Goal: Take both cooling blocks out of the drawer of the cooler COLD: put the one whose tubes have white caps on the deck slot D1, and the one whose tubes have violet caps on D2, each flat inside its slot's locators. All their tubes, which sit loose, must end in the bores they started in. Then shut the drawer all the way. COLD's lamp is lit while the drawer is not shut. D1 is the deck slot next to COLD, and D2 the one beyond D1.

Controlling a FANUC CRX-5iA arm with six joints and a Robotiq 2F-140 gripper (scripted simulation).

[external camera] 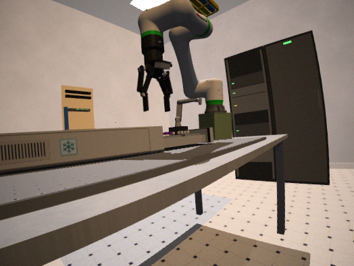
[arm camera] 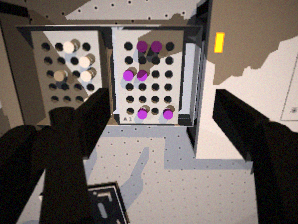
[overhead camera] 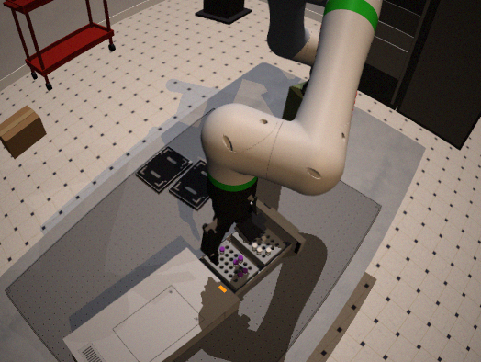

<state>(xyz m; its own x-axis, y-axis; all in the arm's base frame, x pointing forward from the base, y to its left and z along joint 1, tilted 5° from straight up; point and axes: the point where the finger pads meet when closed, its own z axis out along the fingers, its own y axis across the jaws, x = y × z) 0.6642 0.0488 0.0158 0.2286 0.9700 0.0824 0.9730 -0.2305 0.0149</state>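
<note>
Now: hand 140 mm above the cooling block and 10 mm past it. Also, from my hand: drawer: 130 mm below, 80 mm behind, 20 mm to the left; then cooler COLD: 130 mm below, 90 mm ahead, 20 mm to the right; then deck slot D1: 250 mm to the right, 210 mm behind, 170 mm below.
</note>
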